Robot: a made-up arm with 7 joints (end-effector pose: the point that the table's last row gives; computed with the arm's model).
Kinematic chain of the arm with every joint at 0, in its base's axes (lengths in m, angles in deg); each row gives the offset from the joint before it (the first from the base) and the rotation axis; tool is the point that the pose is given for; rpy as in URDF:
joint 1: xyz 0 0 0.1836 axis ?
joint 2: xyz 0 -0.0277 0.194 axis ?
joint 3: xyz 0 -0.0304 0.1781 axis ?
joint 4: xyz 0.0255 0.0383 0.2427 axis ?
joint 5: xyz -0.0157 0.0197 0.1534 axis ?
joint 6: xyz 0 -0.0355 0.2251 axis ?
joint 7: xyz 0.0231 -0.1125 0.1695 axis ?
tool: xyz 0 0 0 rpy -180 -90 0
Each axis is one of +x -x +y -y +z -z.
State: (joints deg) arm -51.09 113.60 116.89 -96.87 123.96 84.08 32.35
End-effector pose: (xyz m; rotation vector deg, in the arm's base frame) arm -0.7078 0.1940 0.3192 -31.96 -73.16 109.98
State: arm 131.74 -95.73 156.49 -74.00 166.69 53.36 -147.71
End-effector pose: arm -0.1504 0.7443 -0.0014 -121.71 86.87 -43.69
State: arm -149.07 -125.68 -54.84 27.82 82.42 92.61 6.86
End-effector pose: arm -0.6628 0.0491 -0.0977 -17.17 -133.59 3.71
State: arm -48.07 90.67 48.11 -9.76 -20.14 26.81 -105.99
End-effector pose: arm -0.7983 0.5358 0.2902 -44.13 6.15 36.52
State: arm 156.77 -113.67 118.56 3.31 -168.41 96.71 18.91
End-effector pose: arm -0.7667 0.3538 0.3237 12.49 -108.67 -29.21
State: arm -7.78 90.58 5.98 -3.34 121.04 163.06 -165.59
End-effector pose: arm -0.6434 0.1195 0.5227 43.64 72.64 -158.41
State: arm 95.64 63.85 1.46 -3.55 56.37 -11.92 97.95
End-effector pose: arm 0.1103 -0.8044 0.9214 -32.76 -57.97 17.57
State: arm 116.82 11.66 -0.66 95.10 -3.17 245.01 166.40
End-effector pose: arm 0.0354 0.2830 0.7083 72.06 -37.33 88.90
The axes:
joint 1: +z
joint 2: -y
joint 3: +z
joint 4: +y
joint 5: +z
joint 6: -y
joint 7: +x

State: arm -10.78 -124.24 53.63 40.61 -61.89 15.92 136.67
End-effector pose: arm 0.7109 0.0264 -0.2731 82.47 -119.98 -32.05
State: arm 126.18 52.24 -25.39 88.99 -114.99 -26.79 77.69
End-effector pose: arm 0.3184 0.0065 1.1555 -131.51 59.21 -96.78
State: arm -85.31 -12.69 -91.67 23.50 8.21 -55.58 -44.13
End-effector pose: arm -0.3976 -0.1284 1.1513 80.35 -152.52 -17.79
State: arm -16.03 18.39 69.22 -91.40 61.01 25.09 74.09
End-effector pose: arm -0.4241 -0.4643 0.8080 14.02 -82.90 -30.03
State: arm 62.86 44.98 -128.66 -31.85 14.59 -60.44 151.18
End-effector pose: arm -0.3004 -0.5508 1.0073 46.14 122.80 -4.37
